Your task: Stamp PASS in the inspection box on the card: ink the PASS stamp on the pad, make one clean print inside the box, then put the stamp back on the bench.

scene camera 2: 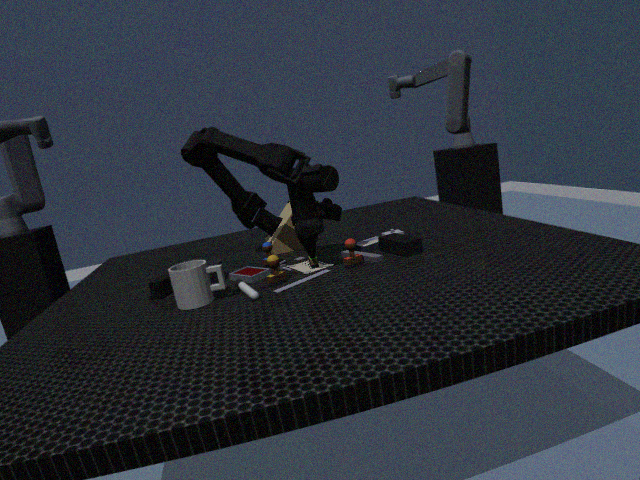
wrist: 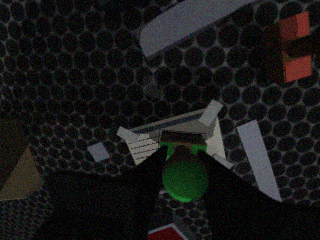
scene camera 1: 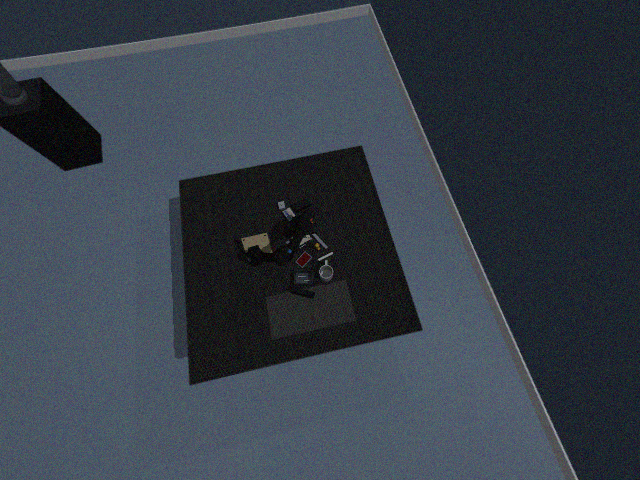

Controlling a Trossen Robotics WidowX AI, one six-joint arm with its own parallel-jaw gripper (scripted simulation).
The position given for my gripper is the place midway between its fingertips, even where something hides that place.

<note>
I see my gripper (scene camera 2: 312,257), a green-knobbed stamp (wrist: 184,175), a white mug (scene camera 2: 191,283), a black box (scene camera 2: 398,244) and a ruler strip (wrist: 250,136).
My gripper shows as well in the wrist view (wrist: 182,152). The wrist view does not show the white mug: it is out of frame. The wrist view misses the black box: it is out of frame.
</note>
